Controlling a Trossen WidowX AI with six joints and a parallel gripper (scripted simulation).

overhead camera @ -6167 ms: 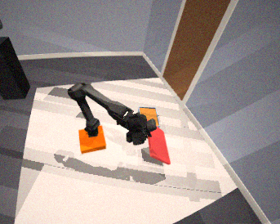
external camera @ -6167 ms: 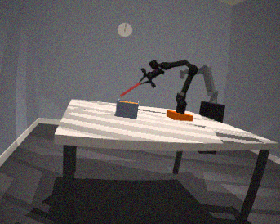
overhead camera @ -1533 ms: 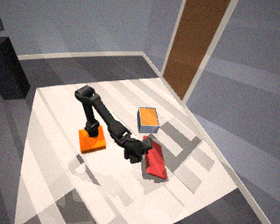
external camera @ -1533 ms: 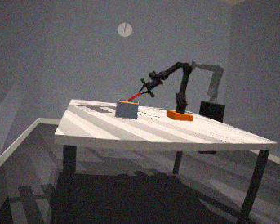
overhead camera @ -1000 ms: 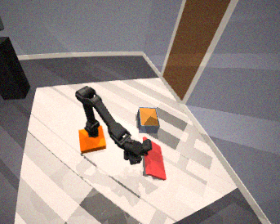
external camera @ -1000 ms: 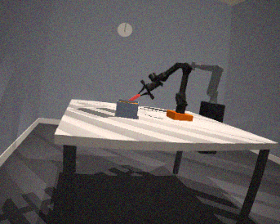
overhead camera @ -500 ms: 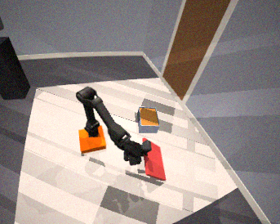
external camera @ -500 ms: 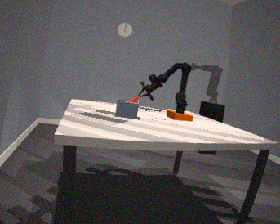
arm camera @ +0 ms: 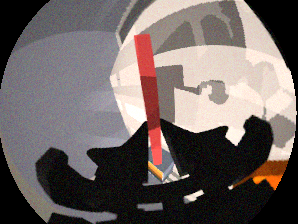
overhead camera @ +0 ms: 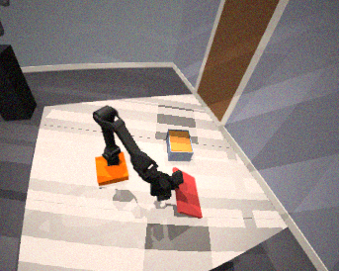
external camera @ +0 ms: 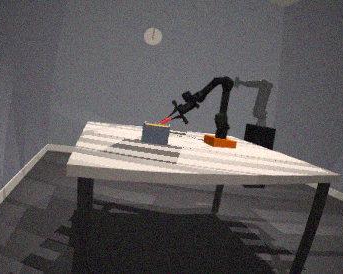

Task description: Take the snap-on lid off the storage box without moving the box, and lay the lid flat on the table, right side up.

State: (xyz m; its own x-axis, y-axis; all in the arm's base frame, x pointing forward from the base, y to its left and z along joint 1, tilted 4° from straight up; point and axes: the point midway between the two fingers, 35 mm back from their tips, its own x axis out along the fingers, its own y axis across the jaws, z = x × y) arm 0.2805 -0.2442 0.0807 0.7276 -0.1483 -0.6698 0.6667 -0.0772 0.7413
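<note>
Right now my gripper tip is 70 mm short of the red lid, 50 mm above it and 10 mm to the left of it. Also, from my gripper tip: storage box: 320 mm to the left, 120 mm ahead, 70 mm below.
</note>
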